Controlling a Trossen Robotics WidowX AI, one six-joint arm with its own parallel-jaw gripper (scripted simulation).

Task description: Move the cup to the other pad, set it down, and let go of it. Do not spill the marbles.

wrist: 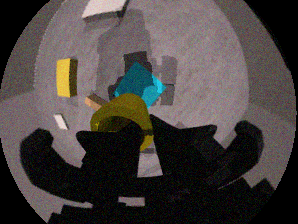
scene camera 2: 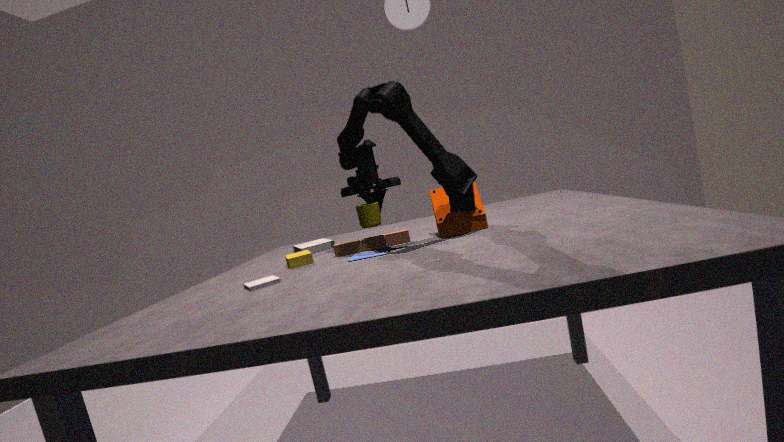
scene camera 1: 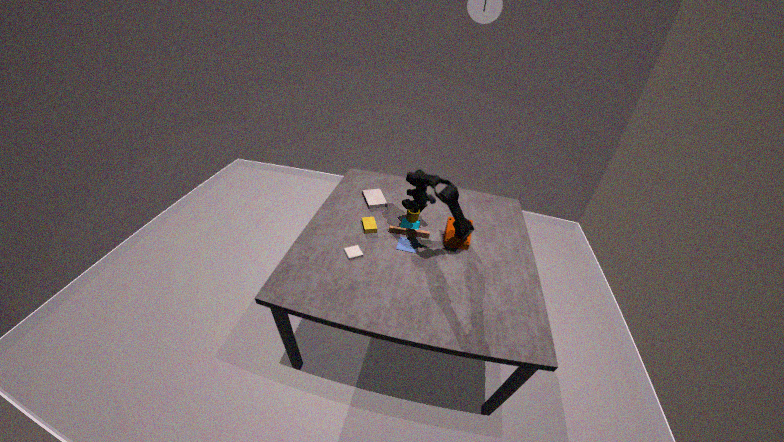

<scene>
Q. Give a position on a yellow block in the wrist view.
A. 66,69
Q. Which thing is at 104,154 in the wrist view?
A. My gripper.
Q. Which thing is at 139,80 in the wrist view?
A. A teal pad.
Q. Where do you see a cup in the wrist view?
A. At 112,117
</scene>
